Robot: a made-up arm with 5 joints.
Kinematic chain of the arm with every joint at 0, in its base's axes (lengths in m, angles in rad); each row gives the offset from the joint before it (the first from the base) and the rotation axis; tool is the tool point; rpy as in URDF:
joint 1: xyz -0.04 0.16 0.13 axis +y
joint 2: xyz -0.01 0 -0.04 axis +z
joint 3: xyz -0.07 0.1 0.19 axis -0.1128 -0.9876 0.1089
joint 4: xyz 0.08 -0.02 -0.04 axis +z
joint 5: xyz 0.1 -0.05 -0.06 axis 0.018 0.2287 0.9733
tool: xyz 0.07 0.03 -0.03 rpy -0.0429 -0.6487 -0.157
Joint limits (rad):
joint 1: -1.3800..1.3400
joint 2: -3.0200..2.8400
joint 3: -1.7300..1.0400
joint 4: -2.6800..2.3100
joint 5: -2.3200..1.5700
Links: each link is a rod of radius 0.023 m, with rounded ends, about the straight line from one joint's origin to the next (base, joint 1, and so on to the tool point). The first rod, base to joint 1, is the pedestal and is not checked.
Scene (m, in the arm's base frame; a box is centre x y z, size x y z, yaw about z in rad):
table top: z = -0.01
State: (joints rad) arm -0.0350 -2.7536 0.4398 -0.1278 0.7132
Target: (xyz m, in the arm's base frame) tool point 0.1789 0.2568 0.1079
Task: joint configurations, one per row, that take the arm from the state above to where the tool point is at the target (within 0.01 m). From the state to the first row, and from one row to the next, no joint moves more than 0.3 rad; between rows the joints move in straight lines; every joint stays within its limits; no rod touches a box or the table.
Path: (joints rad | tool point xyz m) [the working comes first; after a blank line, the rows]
Joints at the target: -0.1825 -2.1738 -1.5842 0.0032 0.6798
Straight joint move there: clear.

1: -0.0561 -2.6708 0.1507 -0.1091 0.7084 | -0.1561 0.0133 0.1688
2: -0.0771 -2.5880 -0.1385 -0.0904 0.7037 | -0.1066 0.0258 0.1094
3: -0.0982 -2.5051 -0.4276 -0.0716 0.6989 | -0.0446 0.0512 0.0666
4: -0.1193 -2.4223 -0.7168 -0.0529 0.6941 | 0.0223 0.0897 0.0443
5: -0.1404 -2.3395 -1.0059 -0.0342 0.6894 | 0.0864 0.1395 0.0444
6: -0.1614 -2.2567 -1.2950 -0.0155 0.6846 | 0.1405 0.1968 0.0664
7: -0.1825 -2.1738 -1.5842 0.0032 0.6798 | 0.1789 0.2568 0.1079

